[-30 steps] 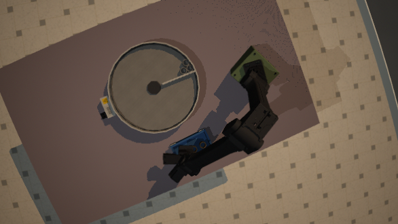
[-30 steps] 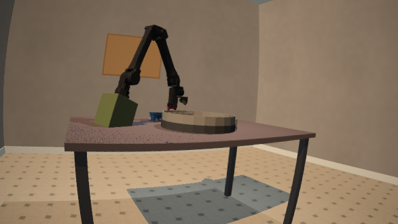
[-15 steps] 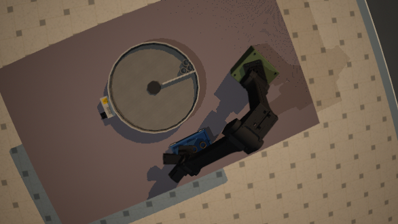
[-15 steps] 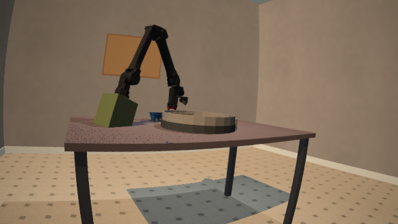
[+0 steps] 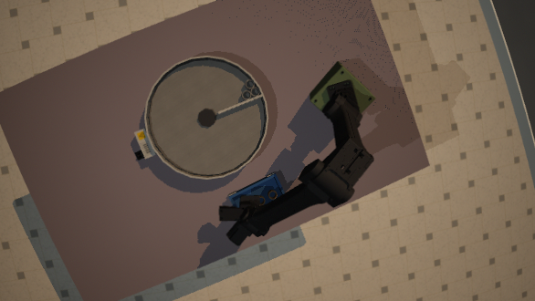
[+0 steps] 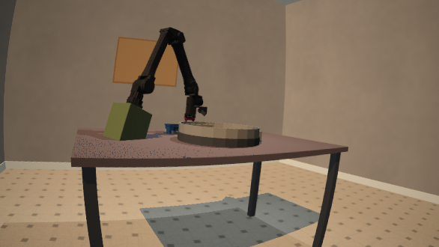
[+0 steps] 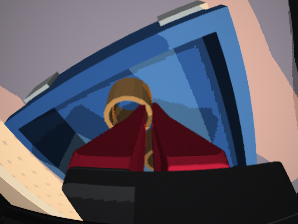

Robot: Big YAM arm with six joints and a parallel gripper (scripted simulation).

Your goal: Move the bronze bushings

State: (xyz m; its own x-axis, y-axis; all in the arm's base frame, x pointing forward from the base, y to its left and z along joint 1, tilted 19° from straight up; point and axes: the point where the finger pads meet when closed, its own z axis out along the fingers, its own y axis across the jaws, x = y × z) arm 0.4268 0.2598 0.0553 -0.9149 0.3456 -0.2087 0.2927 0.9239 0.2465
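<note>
Right now my hand is 40 mm past the blue crate, 10 mm to the right of it and 10 mm above it. From my hand the other things lie so: turntable (340 mm to the right, 40 mm ahead, 20 mm above).
</note>
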